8 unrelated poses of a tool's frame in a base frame.
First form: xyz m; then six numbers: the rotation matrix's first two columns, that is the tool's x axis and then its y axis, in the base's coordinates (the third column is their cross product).
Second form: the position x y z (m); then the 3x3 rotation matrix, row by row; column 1 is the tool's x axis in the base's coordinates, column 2 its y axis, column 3 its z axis. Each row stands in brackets. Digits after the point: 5 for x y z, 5 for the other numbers.
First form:
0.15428 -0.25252 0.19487 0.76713 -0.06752 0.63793 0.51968 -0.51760 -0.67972
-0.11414 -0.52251 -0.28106 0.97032 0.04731 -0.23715 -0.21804 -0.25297 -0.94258
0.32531 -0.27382 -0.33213 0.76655 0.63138 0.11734 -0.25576 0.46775 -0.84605
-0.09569 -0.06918 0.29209 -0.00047 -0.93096 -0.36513 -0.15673 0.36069 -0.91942
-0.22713 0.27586 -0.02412 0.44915 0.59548 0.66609 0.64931 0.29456 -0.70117
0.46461 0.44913 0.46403 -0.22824 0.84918 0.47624 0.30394 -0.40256 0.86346
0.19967 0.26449 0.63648 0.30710 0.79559 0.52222 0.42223 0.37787 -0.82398
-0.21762 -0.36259 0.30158 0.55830 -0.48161 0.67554 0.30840 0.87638 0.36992
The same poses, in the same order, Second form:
[0.15428 -0.25252 0.19487], [[0.76713 0.51968 0.37609], [-0.06752 -0.51760 0.85295], [0.63793 -0.67972 -0.36198]]
[-0.11414 -0.52251 -0.28106], [[0.97032 -0.21804 -0.10459], [0.04731 -0.25297 0.96631], [-0.23715 -0.94258 -0.23515]]
[0.32531 -0.27382 -0.33213], [[0.76655 -0.25576 -0.58906], [0.63138 0.46775 0.61853], [0.11734 -0.84605 0.52004]]
[-0.09569 -0.06918 0.29209], [[-0.00047 -0.15673 0.98764], [-0.93096 0.36069 0.05679], [-0.36513 -0.91942 -0.14608]]
[-0.22713 0.27586 -0.02412], [[0.44915 0.64931 -0.61374], [0.59548 0.29456 0.74743], [0.66609 -0.70117 -0.25435]]
[0.46461 0.44913 0.46403], [[-0.22824 0.30394 0.92495], [0.84918 -0.40256 0.34182], [0.47624 0.86346 -0.16622]]
[0.19967 0.26449 0.63648], [[0.30710 0.42223 -0.85288], [0.79559 0.37787 0.47354], [0.52222 -0.82398 -0.21988]]
[-0.21762 -0.36259 0.30158], [[0.55830 0.30840 -0.77019], [-0.48161 0.87638 0.00181], [0.67554 0.36992 0.63781]]

